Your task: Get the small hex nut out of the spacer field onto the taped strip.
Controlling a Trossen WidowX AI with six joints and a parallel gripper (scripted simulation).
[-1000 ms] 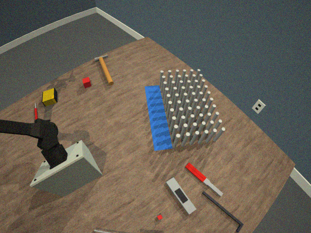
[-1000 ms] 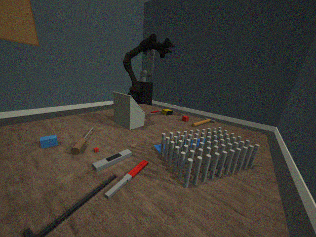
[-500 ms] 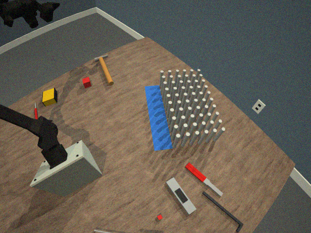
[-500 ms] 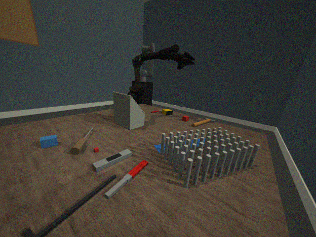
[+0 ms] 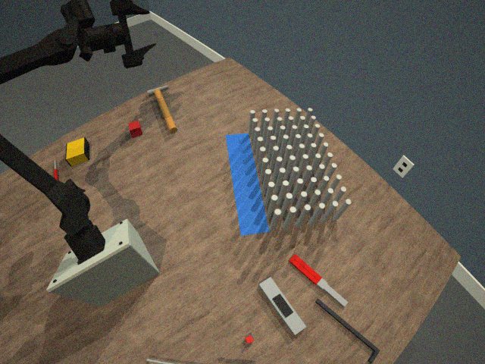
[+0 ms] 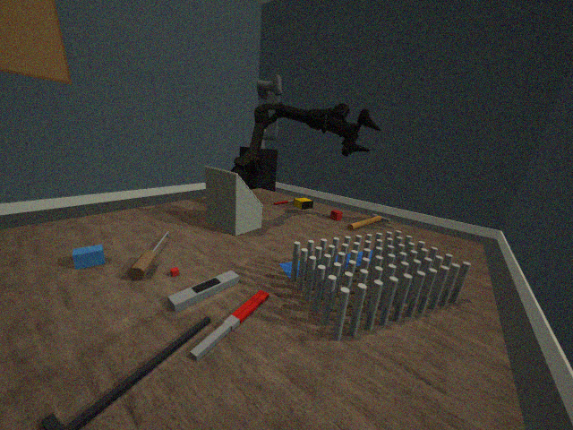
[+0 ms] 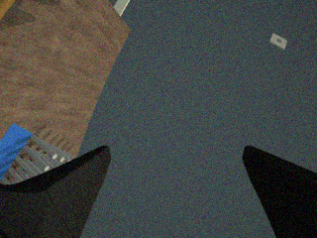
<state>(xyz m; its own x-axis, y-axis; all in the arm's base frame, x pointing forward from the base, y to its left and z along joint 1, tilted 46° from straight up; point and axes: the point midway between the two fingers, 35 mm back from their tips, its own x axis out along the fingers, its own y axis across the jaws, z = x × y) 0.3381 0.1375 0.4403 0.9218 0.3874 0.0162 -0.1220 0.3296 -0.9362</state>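
Right now the thin metal rod is 72 cm to the right of my gripper tip, 37 cm below it and 33 cm behind it. Round my gripper tip: yellow block (36 cm below, 36 cm behind, 7 cm to the left); blue taped strip (38 cm below, 36 cm to the right, 9 cm ahead); red pen (47 cm behind, 37 cm below, 5 cm to the left).
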